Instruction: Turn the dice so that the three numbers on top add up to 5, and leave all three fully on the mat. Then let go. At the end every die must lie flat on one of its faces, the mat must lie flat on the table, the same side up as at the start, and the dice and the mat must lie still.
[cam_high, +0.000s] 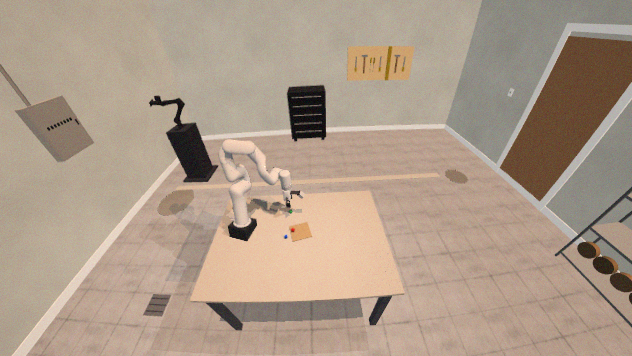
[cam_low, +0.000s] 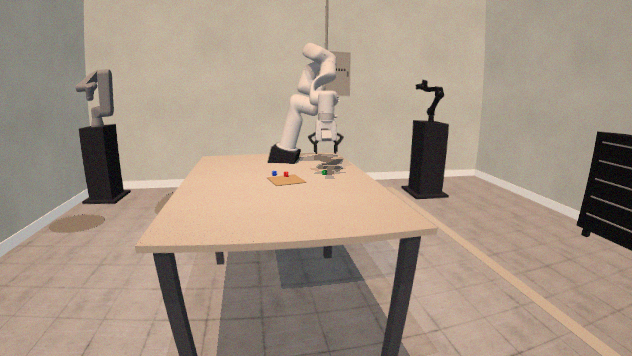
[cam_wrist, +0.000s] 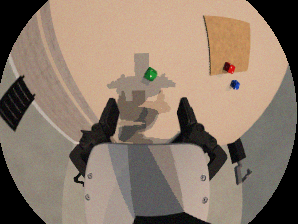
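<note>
The green die lies 100 mm below my hand. The rest, counted from my hand: red die: 40 mm ahead, 190 mm to the right, 100 mm below; then blue die: 10 mm behind, 240 mm to the right, 100 mm below; then brown mat: 90 mm ahead, 190 mm to the right, 110 mm below.
</note>
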